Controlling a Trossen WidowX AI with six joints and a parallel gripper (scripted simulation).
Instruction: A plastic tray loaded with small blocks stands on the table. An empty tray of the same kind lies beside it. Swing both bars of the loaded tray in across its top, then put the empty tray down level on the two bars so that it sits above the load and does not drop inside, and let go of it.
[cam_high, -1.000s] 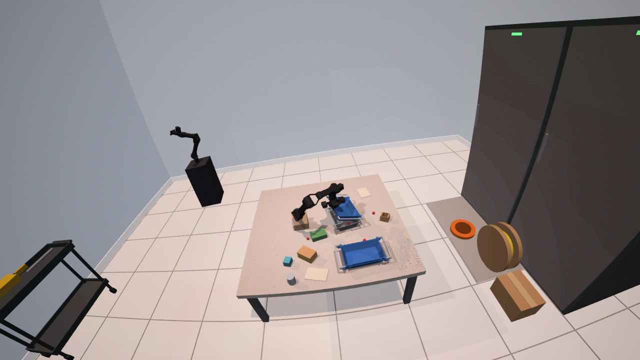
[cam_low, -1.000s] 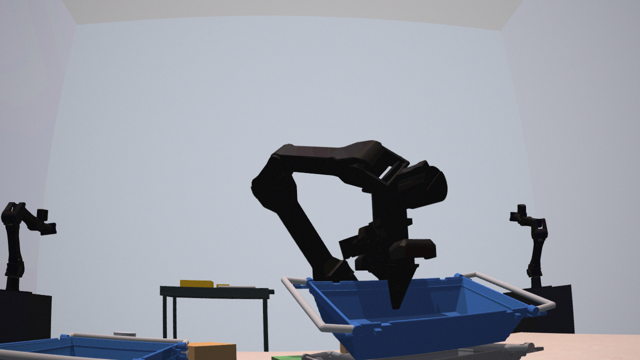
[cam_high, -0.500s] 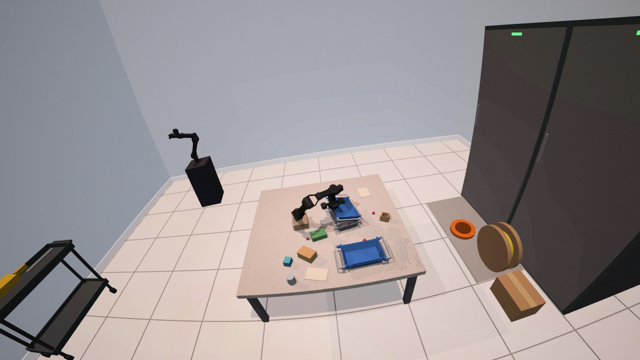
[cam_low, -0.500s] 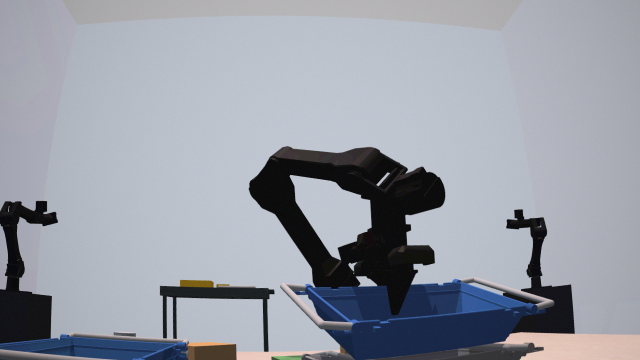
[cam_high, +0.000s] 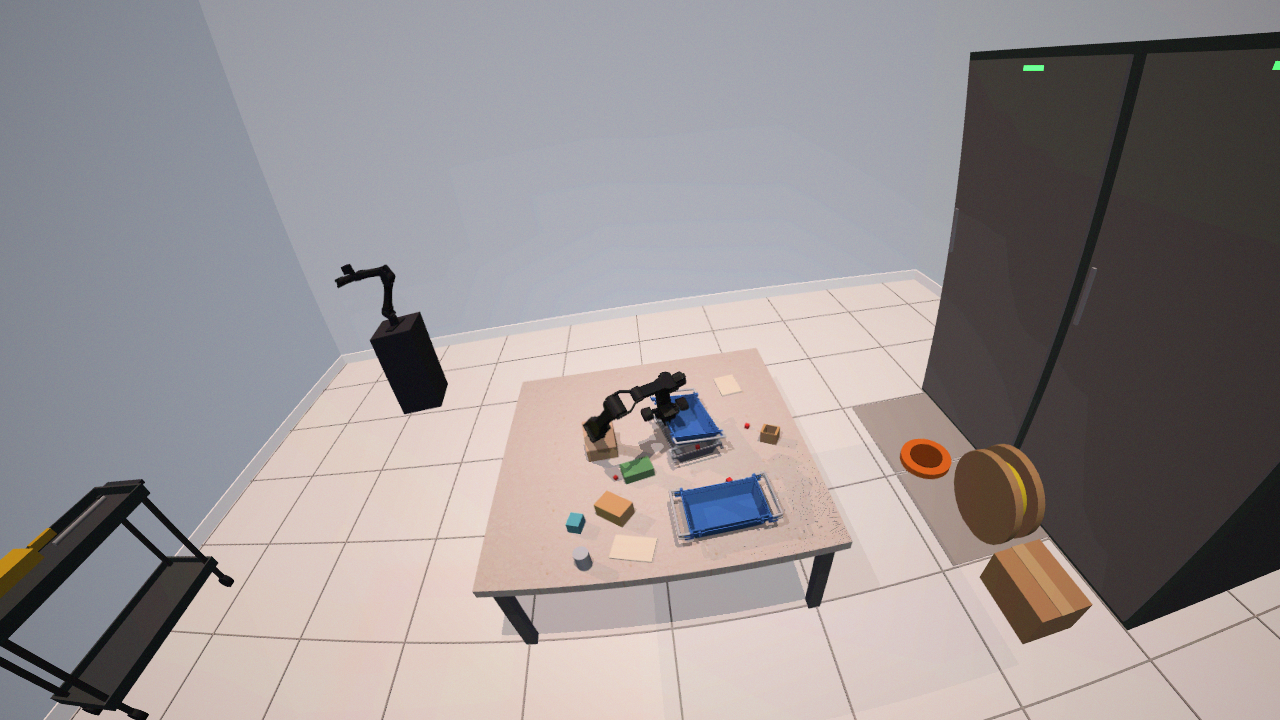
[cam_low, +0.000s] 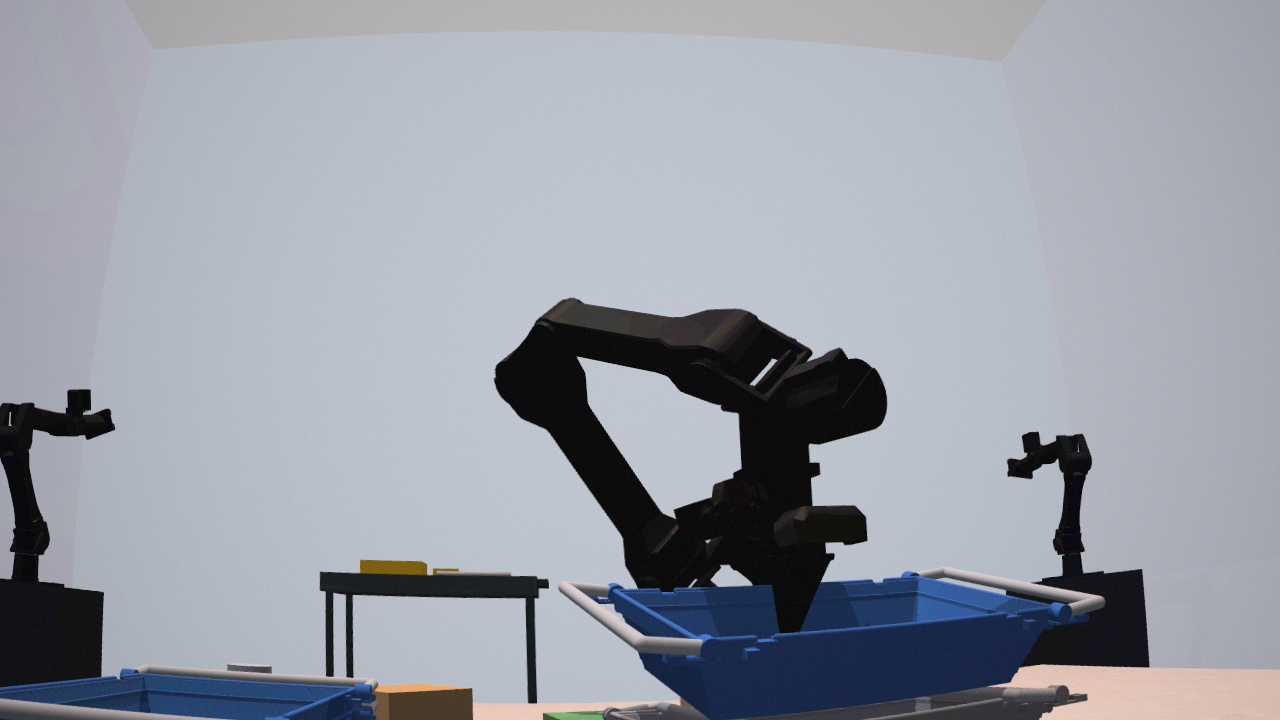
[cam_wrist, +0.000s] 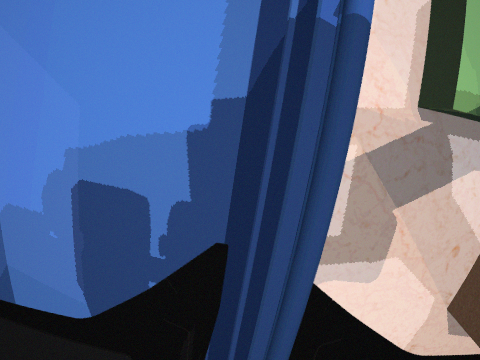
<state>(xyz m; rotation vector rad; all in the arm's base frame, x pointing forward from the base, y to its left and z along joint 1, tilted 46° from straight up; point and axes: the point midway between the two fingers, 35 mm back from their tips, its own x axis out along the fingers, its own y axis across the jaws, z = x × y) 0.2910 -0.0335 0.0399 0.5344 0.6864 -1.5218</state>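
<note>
My gripper tip is 8 cm short of the tray, 1 cm to the right of it and 2 cm below it. Also, from my gripper tip: teal cube (43 cm behind, 33 cm to the right, 9 cm below); then grey cylinder (42 cm behind, 50 cm to the right, 7 cm below); then green block (16 cm behind, 12 cm to the right, 9 cm below).
</note>
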